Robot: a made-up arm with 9 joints.
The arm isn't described. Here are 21 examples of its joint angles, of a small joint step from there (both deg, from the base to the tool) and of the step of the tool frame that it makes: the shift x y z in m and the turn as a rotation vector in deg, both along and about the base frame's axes.
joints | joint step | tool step
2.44 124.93 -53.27 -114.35 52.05 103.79 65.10 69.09 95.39 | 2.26 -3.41 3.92 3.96 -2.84 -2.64 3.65 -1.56 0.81 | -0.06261 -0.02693 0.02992 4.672 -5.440 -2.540
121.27 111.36 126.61 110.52 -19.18 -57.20 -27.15 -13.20 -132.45 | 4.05 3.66 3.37 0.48 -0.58 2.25 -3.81 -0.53 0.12 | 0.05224 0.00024 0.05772 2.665 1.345 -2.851
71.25 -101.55 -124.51 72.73 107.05 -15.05 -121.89 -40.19 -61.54 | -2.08 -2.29 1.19 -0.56 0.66 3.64 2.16 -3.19 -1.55 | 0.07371 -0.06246 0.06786 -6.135 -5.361 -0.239
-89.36 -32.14 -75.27 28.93 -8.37 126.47 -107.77 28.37 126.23 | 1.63 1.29 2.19 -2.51 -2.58 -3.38 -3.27 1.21 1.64 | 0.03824 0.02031 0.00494 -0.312 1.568 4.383
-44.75 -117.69 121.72 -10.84 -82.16 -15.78 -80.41 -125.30 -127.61 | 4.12 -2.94 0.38 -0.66 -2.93 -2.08 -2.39 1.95 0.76 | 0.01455 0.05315 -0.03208 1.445 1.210 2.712
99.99 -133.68 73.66 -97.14 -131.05 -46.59 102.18 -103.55 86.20 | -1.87 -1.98 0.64 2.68 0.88 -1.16 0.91 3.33 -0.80 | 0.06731 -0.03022 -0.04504 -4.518 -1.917 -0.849
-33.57 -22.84 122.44 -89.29 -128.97 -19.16 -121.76 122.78 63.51 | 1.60 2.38 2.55 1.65 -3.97 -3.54 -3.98 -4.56 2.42 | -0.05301 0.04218 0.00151 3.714 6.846 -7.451
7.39 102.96 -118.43 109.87 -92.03 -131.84 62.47 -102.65 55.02 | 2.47 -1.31 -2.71 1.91 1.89 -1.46 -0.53 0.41 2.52 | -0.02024 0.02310 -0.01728 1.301 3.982 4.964
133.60 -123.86 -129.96 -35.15 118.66 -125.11 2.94 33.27 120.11 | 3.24 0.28 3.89 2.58 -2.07 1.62 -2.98 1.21 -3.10 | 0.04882 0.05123 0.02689 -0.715 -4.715 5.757
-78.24 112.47 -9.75 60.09 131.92 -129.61 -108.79 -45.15 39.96 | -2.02 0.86 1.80 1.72 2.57 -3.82 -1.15 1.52 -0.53 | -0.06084 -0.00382 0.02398 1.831 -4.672 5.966
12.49 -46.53 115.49 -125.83 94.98 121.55 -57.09 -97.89 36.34 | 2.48 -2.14 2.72 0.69 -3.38 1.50 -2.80 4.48 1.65 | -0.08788 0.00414 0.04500 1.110 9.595 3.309
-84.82 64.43 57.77 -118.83 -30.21 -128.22 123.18 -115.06 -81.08 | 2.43 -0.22 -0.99 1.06 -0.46 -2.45 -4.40 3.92 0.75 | 0.01010 0.03518 -0.01035 -3.351 1.583 3.141
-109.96 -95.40 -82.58 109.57 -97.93 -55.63 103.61 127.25 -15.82 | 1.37 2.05 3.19 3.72 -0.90 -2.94 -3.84 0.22 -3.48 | 0.02678 -0.00611 -0.02023 2.192 -1.221 -2.928
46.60 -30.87 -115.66 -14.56 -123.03 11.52 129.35 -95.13 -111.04 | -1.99 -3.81 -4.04 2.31 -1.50 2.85 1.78 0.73 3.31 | 0.04694 0.03195 -0.08512 -5.080 -2.285 -1.157
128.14 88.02 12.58 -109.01 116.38 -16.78 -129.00 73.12 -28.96 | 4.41 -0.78 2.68 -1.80 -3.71 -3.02 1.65 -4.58 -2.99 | -0.00046 0.00934 -0.03970 2.323 7.384 -0.995
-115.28 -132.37 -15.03 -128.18 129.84 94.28 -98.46 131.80 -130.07 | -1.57 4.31 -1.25 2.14 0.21 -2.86 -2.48 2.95 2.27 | -0.00404 0.02108 0.02332 -1.650 -8.604 8.521
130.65 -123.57 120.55 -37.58 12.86 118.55 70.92 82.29 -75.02 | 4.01 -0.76 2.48 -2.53 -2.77 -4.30 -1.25 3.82 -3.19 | -0.01724 0.00884 0.01666 -6.224 1.160 0.121
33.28 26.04 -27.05 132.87 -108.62 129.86 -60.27 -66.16 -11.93 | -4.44 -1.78 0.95 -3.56 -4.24 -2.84 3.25 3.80 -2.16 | -0.05878 -0.03570 -0.10628 -4.701 -9.240 6.934
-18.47 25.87 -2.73 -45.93 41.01 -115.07 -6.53 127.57 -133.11 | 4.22 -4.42 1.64 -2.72 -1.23 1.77 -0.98 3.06 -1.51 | 0.03189 -0.03309 -0.01638 0.187 -1.951 7.675
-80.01 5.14 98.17 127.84 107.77 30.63 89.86 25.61 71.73 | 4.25 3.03 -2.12 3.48 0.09 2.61 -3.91 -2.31 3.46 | -0.02726 -0.01440 -0.06108 1.731 -3.162 -2.807
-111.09 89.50 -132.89 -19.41 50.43 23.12 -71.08 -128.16 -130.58 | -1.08 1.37 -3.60 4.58 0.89 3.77 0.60 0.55 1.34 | 0.04541 -0.03618 0.03512 0.757 -5.495 -1.766
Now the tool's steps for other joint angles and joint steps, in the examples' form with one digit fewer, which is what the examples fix.
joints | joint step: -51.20 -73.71 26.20 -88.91 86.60 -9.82 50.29 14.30 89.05 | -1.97 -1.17 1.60 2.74 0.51 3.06 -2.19 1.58 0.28
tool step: -0.0158 -0.0259 0.0230 -1.17 -0.30 0.98
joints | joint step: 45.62 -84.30 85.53 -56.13 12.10 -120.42 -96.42 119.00 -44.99 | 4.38 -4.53 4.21 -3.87 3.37 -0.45 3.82 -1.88 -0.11
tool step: -0.0195 0.0352 0.0449 5.82 -0.38 5.88
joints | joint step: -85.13 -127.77 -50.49 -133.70 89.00 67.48 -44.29 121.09 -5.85 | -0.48 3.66 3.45 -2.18 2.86 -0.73 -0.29 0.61 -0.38
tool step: -0.0036 -0.0135 0.0171 -1.25 -0.75 -1.10
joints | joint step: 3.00 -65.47 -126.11 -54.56 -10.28 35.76 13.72 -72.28 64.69 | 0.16 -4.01 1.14 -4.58 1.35 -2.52 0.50 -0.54 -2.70
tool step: 0.1122 -0.0843 0.0646 -0.60 5.63 6.20
